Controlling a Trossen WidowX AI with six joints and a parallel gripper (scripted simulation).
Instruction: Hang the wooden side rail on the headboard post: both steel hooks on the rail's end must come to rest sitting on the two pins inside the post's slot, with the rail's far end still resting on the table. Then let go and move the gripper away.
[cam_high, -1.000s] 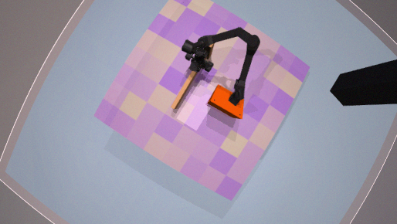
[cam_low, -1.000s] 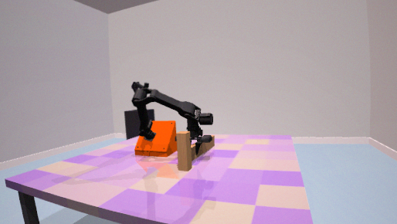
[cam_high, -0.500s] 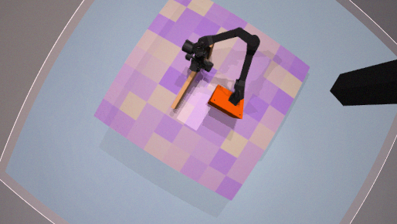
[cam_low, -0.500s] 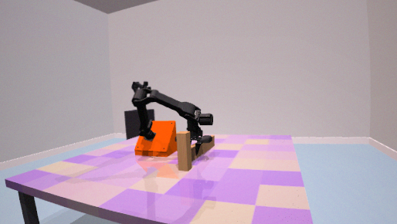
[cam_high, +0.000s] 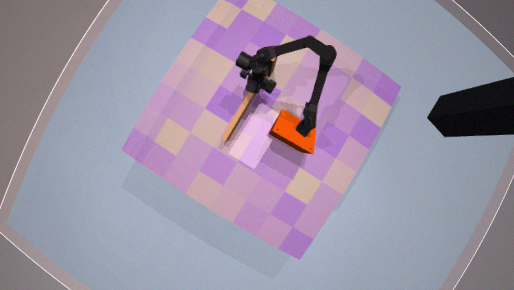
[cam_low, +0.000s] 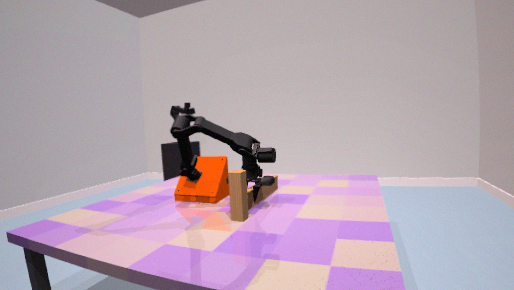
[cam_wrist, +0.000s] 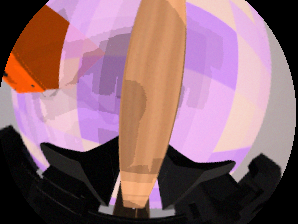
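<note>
Right now my gripper tip is 11 cm to the left of the wooden headboard post, 5 cm below it and 1 cm short of it.
</note>
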